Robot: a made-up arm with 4 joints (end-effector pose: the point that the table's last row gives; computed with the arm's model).
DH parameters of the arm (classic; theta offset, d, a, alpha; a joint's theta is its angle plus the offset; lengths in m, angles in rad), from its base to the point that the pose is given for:
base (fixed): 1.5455 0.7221 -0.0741 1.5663
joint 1: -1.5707 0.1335 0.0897 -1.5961
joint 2: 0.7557 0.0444 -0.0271 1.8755
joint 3: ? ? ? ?
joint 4: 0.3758 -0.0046 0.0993 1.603
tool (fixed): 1.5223 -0.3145 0 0
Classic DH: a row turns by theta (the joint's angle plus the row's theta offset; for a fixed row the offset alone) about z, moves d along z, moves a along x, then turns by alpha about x.
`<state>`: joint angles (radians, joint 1 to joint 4).
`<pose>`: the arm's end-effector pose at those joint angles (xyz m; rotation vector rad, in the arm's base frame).
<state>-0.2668 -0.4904 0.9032 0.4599</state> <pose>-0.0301 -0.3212 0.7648 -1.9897 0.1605 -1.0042</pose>
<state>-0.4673 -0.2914 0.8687 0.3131</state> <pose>0.0026 -0.2465 0.8690 -2.4472 0.3081 -0.8885</pose>
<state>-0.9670 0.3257 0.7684 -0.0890</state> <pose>0.2172 -0.0246 0.8895 2.4474 -0.7465 0.1937</pose>
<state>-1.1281 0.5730 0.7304 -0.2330</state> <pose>0.3010 -0.0144 0.8196 2.0391 -0.8475 -0.0852</pose>
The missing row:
joint 3: 1.3395 0.1243 -0.0949 -0.8099
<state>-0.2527 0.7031 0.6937 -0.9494</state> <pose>0.3614 0.0266 0.6296 2.1051 -0.5250 -0.8547</pose>
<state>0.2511 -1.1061 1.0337 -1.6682</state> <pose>0.2300 0.0403 0.9128 2.4804 -1.5905 0.6876</pose>
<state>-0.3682 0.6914 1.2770 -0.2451</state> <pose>0.2196 -0.1663 0.8522 -2.6762 1.6173 0.2562</pose>
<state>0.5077 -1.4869 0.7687 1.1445</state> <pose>0.1539 -0.2685 0.3655 -0.2912 -0.4936 -1.5740</pose>
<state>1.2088 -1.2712 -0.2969 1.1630</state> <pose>-0.0550 -0.3078 0.5208 -0.9494 -0.0310 -1.3147</pose>
